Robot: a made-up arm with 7 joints.
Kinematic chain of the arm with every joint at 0, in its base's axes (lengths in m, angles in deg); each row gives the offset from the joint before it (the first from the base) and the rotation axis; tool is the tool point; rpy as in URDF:
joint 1: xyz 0 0 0.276 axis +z
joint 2: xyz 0 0 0 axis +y
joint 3: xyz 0 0 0.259 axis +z
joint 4: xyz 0.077 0 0 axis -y
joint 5: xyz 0.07 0 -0.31 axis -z
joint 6: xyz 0 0 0 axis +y
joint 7: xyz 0.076 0 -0.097 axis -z
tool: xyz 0 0 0 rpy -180 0 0
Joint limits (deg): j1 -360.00..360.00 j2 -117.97..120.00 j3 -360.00..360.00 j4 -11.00..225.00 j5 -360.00..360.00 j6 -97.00..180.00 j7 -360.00..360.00
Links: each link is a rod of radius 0.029 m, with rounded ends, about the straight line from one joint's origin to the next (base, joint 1, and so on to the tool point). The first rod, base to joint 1, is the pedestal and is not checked.
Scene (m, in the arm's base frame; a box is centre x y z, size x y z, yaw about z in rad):
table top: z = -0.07
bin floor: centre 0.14 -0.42 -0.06 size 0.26 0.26 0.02 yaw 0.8
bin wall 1: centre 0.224 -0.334 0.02 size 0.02 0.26 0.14 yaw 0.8
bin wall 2: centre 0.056 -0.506 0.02 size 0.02 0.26 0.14 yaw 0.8
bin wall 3: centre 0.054 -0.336 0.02 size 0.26 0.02 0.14 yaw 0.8
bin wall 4: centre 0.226 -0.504 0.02 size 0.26 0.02 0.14 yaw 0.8
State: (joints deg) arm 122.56 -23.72 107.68 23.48 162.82 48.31 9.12
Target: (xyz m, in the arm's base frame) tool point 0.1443 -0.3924 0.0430
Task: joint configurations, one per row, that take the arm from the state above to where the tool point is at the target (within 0.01 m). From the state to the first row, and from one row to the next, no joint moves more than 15 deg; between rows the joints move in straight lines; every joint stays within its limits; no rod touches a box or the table.
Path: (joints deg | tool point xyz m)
1: 128.76 -22.23 122.53 36.12 164.37 59.55 16.39 | -0.1379 -0.3820 0.1710
2: 134.96 -20.73 137.37 48.76 165.91 70.79 23.67 | 0.0409 -0.4811 0.2298
3: 141.16 -19.24 152.22 61.40 167.46 82.02 30.94 | 0.2481 -0.4782 0.3188
4: 143.83 -31.76 149.57 55.80 164.14 69.42 20.03 | 0.2170 -0.4501 0.1613
5: 146.50 -44.27 146.92 50.19 160.83 56.83 9.12 | 0.1443 -0.3924 0.0430

